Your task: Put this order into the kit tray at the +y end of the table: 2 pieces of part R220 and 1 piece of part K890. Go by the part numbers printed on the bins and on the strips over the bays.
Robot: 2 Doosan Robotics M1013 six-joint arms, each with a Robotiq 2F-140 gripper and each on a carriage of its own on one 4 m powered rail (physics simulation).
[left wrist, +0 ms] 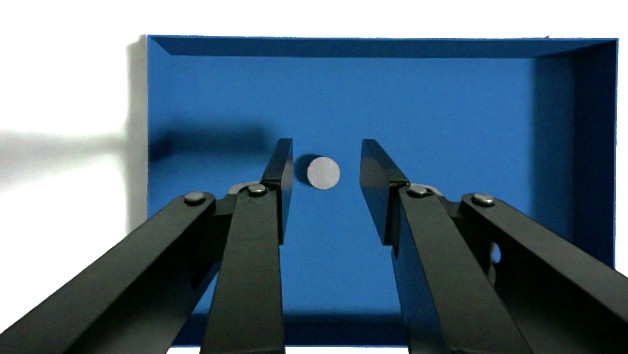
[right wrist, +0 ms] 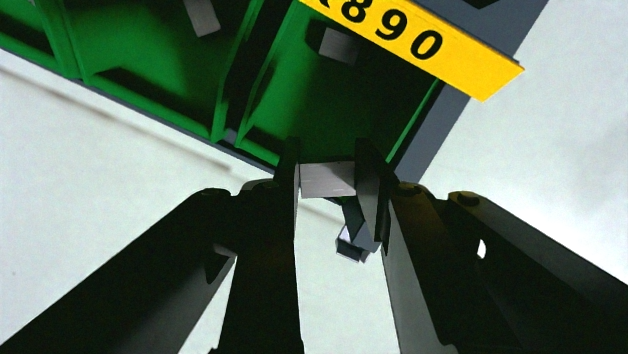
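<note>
In the left wrist view a grey round piece (left wrist: 323,173) stands on the floor of the blue kit tray (left wrist: 425,100). My left gripper (left wrist: 326,161) is open above the tray, with the piece between and below its fingertips, touching neither. In the right wrist view my right gripper (right wrist: 327,159) is shut on a grey block (right wrist: 327,180), at the front of a green bay under the yellow strip (right wrist: 460,65) whose visible print ends in 890. Another grey block (right wrist: 339,46) lies deeper in that bay. How high the held block is cannot be told.
In the right wrist view a neighbouring green bay (right wrist: 145,95) holds a grey block (right wrist: 202,17). A thin green divider and the grey rack frame (right wrist: 435,130) border the bays. A grey bracket (right wrist: 355,245) shows below the right fingertips. The blue tray has raised walls.
</note>
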